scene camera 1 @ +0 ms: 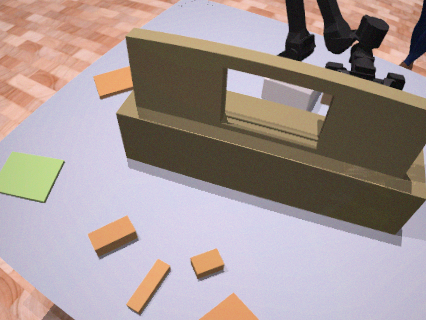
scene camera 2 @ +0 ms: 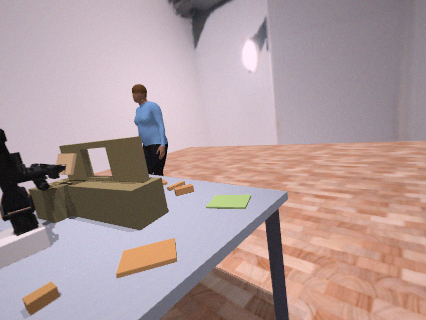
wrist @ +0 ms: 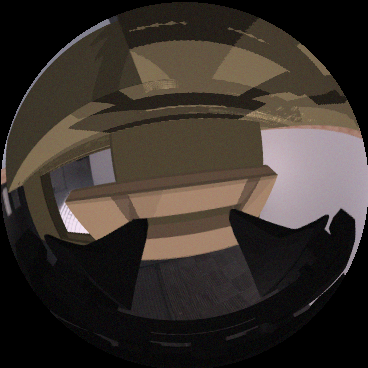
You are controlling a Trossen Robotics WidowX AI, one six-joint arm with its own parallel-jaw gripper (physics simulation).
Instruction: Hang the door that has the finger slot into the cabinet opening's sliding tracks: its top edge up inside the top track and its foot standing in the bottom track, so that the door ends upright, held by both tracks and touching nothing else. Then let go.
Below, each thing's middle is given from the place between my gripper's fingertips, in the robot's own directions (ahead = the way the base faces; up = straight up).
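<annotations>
The green sheet (scene camera 1: 35, 176) is 710 mm to the right of my hand, 400 mm ahead of it and 250 mm below it. With the tan door (wrist: 100, 209), my hand is 10 mm below it, 10 mm short of it and 10 mm to the left of it.
</annotations>
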